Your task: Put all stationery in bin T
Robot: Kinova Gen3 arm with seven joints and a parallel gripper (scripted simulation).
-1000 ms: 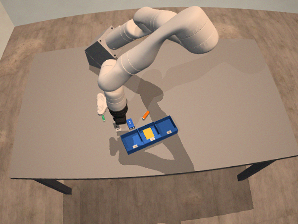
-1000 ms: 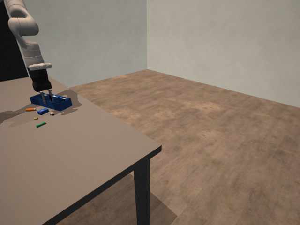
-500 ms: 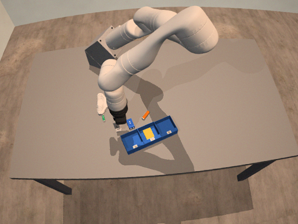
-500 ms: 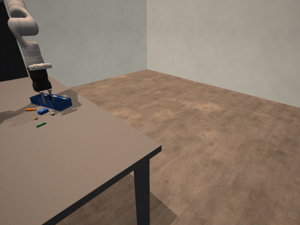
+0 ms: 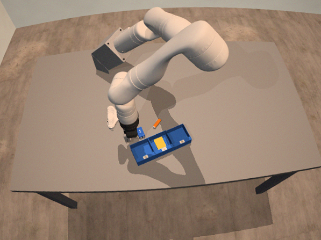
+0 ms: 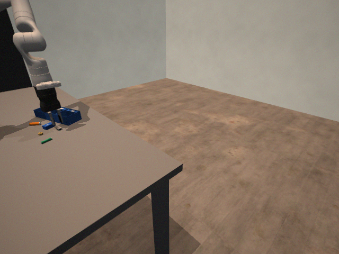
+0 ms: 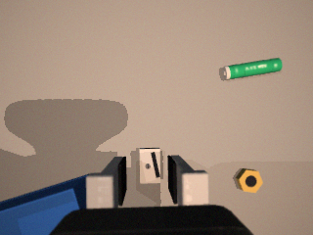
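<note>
The grey pencil sharpener is 40 mm below my hand. The rest, counted from my hand: blue 9V battery 30 mm behind, 50 mm to the left, 40 mm below; green marker 60 mm behind, 90 mm to the right, 40 mm below; yellow ring 80 mm behind, 10 mm to the right, 50 mm below.
</note>
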